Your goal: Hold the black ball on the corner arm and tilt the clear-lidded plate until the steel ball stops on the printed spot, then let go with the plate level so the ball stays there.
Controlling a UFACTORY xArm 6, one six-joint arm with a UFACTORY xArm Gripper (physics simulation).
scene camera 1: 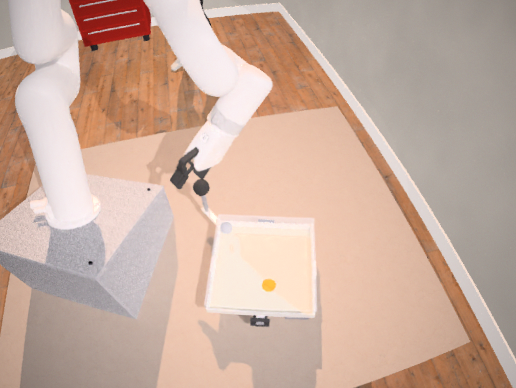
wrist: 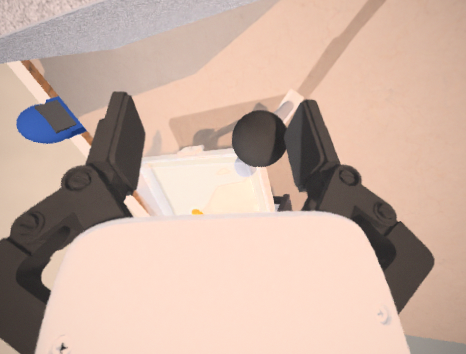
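The black ball (scene camera 1: 201, 187) (wrist: 259, 138) sits on the end of the thin corner arm (scene camera 1: 205, 202) (wrist: 285, 110). My gripper (scene camera 1: 190, 179) (wrist: 218, 115) is open and holds nothing. In the wrist view the ball appears between the fingers, right beside the right finger and far from the left one; its exact depth relative to the fingertips is unclear. The clear-lidded plate (scene camera 1: 315, 265) (wrist: 170, 158) has a white rim and looks about level. The steel ball (scene camera 1: 226, 227) (wrist: 245, 167), a pale bluish disc, lies in the corner nearest the arm. The orange printed spot (scene camera 1: 268, 285) (wrist: 197, 212) is well away from it.
A grey speckled block (scene camera 1: 145, 250) (wrist: 125, 30) carries the robot's base, left of the plate. A small black part (scene camera 1: 260, 321) is at the plate's near side. A red drawer cabinet (scene camera 1: 112, 22) stands at the back. A blue rounded object (wrist: 42, 127) shows at the left in the wrist view.
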